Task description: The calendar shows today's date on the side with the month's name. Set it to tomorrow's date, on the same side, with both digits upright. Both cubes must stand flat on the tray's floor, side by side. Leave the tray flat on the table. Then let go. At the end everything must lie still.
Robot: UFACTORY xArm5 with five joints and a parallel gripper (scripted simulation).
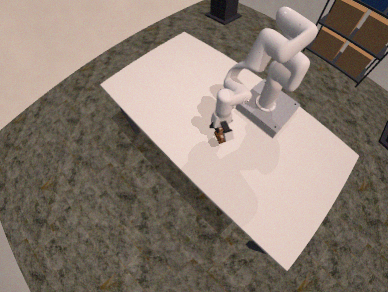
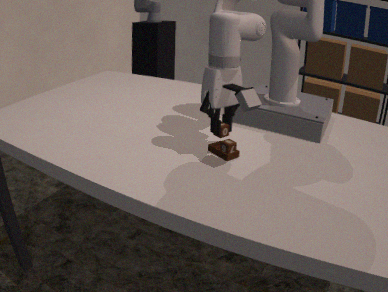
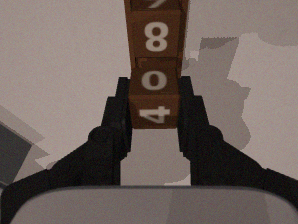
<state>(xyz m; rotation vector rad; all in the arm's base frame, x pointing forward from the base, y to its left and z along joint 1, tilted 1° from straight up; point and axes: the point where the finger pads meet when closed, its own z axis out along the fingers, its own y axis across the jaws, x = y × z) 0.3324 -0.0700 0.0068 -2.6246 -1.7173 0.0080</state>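
Right now my hand is 10 mm above the brown wooden cube. Round my hand: tray 70 mm below, 20 mm to the left, 10 mm ahead.
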